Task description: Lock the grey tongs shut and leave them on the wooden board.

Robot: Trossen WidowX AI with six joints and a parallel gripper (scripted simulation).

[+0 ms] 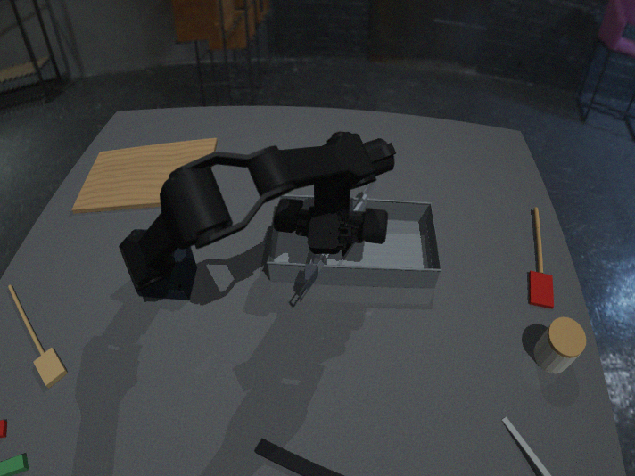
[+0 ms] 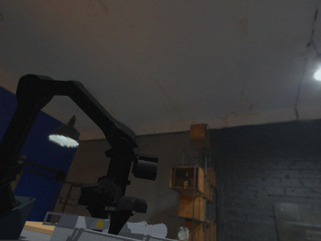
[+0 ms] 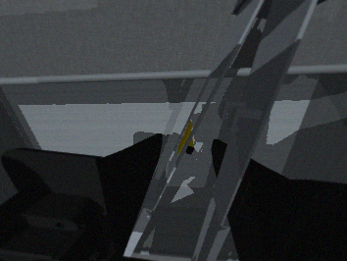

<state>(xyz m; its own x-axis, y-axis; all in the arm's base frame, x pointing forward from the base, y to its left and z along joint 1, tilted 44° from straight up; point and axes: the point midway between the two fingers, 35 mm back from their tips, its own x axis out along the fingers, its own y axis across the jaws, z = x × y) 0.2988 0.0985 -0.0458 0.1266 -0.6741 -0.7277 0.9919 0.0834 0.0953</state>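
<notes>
Now: gripper tip 4 cm short of the grey roasting tin and 4 cm to the right of it. Also, from my gripper tip: red spatula 44 cm ahead, 6 cm to the left, 2 cm below; then black strip 13 cm ahead, 43 cm to the right, 3 cm below; then lidded jar 44 cm ahead, 16 cm to the right, 1 cm above.
</notes>
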